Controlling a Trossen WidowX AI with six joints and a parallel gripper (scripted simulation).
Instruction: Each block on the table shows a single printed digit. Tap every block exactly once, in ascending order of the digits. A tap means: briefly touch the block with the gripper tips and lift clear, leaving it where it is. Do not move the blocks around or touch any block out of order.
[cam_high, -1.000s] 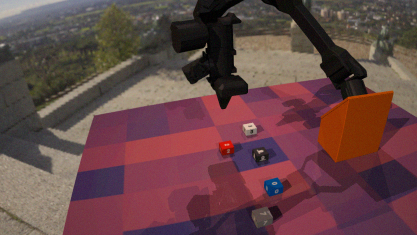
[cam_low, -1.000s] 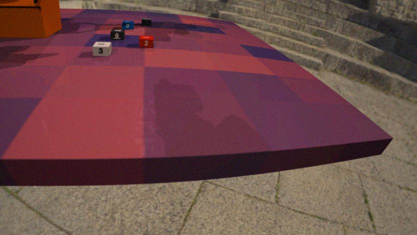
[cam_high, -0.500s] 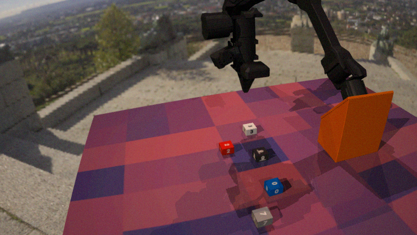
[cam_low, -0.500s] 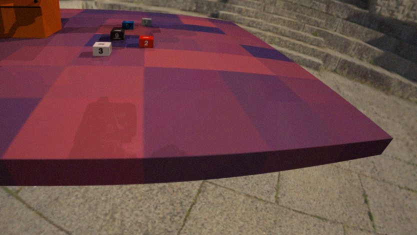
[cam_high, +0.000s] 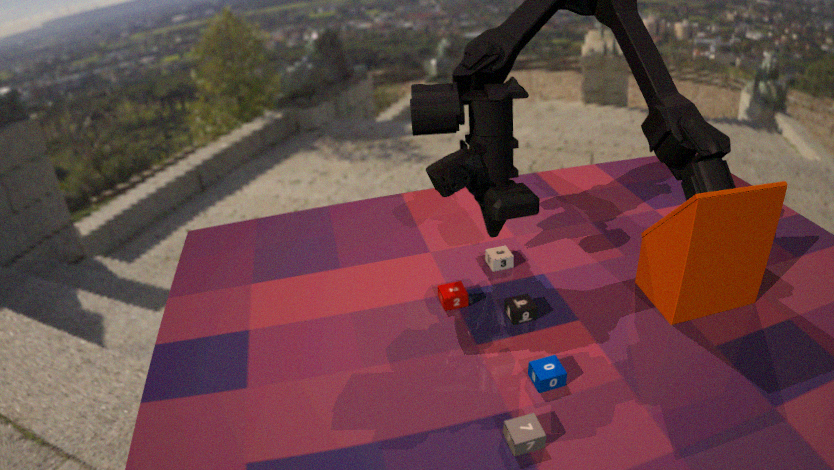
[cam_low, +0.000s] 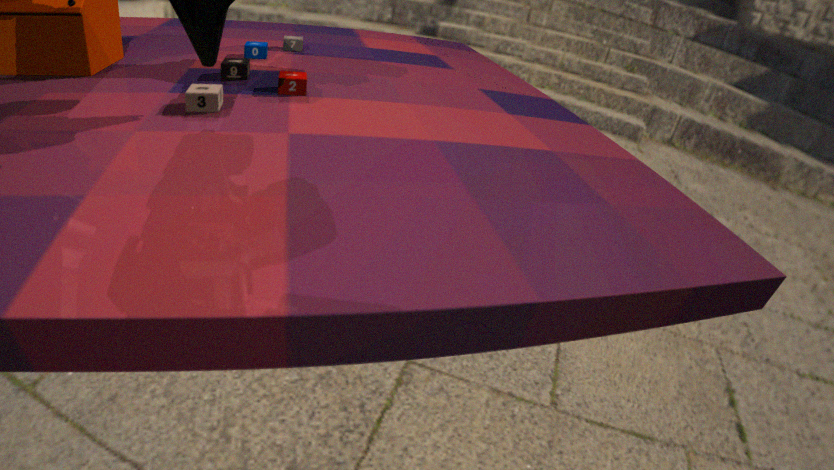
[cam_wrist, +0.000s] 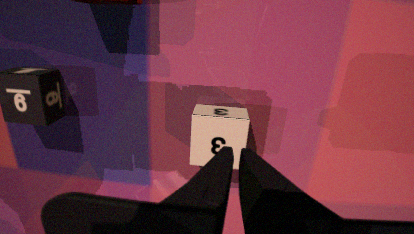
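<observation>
The white 3 block is 1 cm behind my gripper tip, 1 cm to the left of it and 3 cm below it. Also, from my gripper tip: red 2 block (8 cm ahead, 8 cm to the left, 3 cm below); blue 0 block (2 cm ahead, 25 cm to the left, 3 cm below); grey 7 block (7 cm ahead, 32 cm to the left, 3 cm below).
</observation>
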